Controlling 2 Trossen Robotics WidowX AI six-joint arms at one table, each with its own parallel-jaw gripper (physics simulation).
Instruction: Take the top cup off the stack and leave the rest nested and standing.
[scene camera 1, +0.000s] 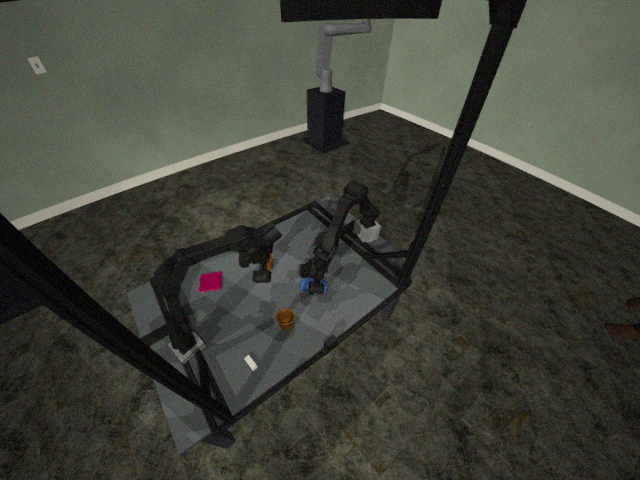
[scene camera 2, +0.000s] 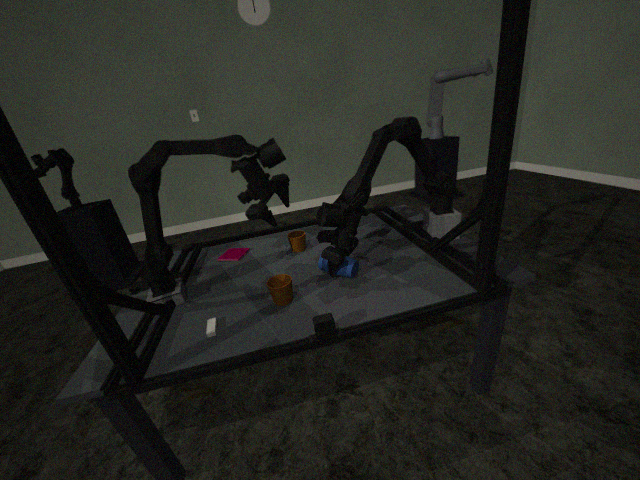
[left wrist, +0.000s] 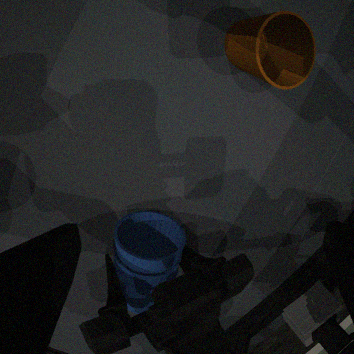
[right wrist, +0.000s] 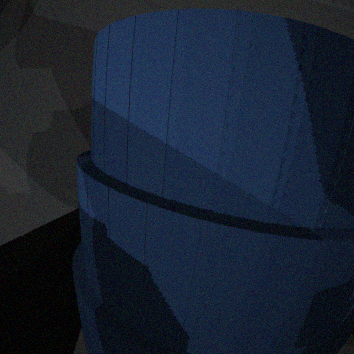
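A blue stack of nested cups lies on its side on the table; its open mouth shows in the left wrist view. My right gripper is low at the stack, with fingers spread on either side of it. In the right wrist view one finger is partly hidden behind the blue cups and the other is hidden; contact is unclear. My left gripper is wide open and empty, high above the table. An orange cup stands below and beyond it.
Another orange cup stands near the front. A magenta square lies at the back left, and a white block at the front left. Dark frame posts rise around the table.
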